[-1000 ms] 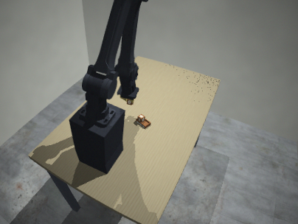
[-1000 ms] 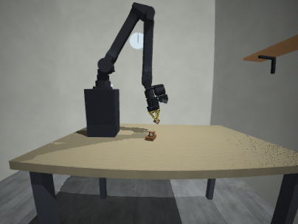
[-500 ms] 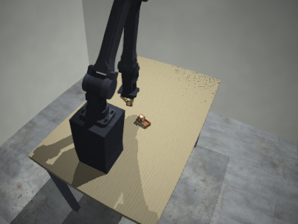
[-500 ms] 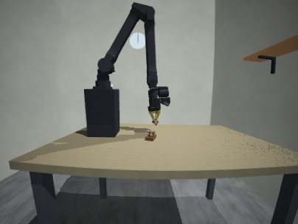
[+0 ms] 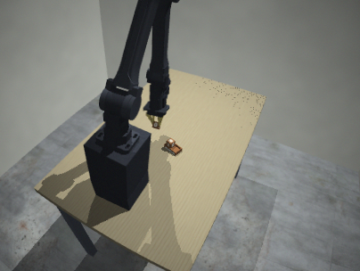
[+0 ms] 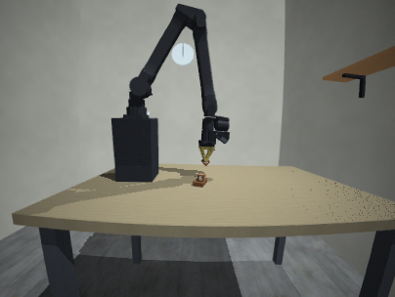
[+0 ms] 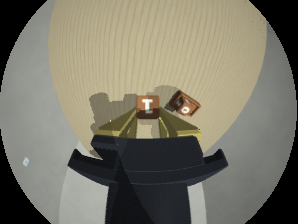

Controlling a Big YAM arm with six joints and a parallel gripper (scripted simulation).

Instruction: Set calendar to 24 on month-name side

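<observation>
The brown tray lies 4 cm behind my hand, 10 cm to the right of it and 8 cm below it. Also, from my hand: brown digit cube (1 cm below).
</observation>
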